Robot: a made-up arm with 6 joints. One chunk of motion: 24 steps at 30 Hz.
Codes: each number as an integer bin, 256 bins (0 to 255) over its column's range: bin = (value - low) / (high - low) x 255, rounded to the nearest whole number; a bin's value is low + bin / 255 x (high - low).
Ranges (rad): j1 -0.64..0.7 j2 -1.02..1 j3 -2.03..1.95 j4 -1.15..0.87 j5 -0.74..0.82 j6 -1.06..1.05
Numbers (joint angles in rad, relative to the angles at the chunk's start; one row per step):
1: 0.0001 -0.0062 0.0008 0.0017 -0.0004 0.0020
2: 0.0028 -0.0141 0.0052 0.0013 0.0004 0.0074
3: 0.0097 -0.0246 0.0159 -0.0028 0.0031 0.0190
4: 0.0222 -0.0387 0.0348 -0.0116 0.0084 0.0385
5: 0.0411 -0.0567 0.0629 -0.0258 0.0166 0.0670
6: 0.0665 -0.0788 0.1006 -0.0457 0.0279 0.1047
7: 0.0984 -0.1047 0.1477 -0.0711 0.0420 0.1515
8: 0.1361 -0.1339 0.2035 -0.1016 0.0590 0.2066
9: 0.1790 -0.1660 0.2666 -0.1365 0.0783 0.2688
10: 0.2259 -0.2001 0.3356 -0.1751 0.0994 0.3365
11: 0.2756 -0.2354 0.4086 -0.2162 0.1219 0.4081
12: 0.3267 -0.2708 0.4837 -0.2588 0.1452 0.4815
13: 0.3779 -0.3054 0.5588 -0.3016 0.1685 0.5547
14: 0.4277 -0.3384 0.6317 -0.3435 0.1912 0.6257
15: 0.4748 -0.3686 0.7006 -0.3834 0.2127 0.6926
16: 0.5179 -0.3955 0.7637 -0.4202 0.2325 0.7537
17: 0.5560 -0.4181 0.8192 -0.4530 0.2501 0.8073
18: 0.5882 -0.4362 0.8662 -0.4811 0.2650 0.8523
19: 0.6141 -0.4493 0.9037 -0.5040 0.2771 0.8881
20: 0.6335 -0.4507 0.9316 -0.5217 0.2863 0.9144
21: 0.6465 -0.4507 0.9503 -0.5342 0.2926 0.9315
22: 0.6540 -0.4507 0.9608 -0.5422 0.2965 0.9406
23: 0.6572 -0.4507 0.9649 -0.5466 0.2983 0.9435
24: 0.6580 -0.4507 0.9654 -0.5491 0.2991 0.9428
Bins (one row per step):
1: 122 128 130 145 121 128
2: 122 127 130 145 121 129
3: 124 126 131 145 121 130
4: 126 124 132 144 122 133
5: 130 122 134 142 124 136
6: 134 119 137 139 126 141
7: 141 116 140 136 128 146
8: 148 112 143 132 131 153
9: 156 108 147 128 134 161
10: 165 104 152 123 137 169
11: 174 99 156 118 141 177
12: 184 95 161 113 145 186
13: 194 90 166 107 149 195
14: 203 86 171 102 152 204
15: 212 82 175 97 156 212
16: 220 79 179 92 159 219
17: 228 76 183 88 162 226
18: 234 74 186 84 164 231
19: 239 72 188 82 166 235
20: 242 72 190 79 168 239
21: 245 72 191 78 169 241
22: 246 72 192 77 169 242
23: 247 72 192 76 170 242
24: 247 72 192 76 170 242

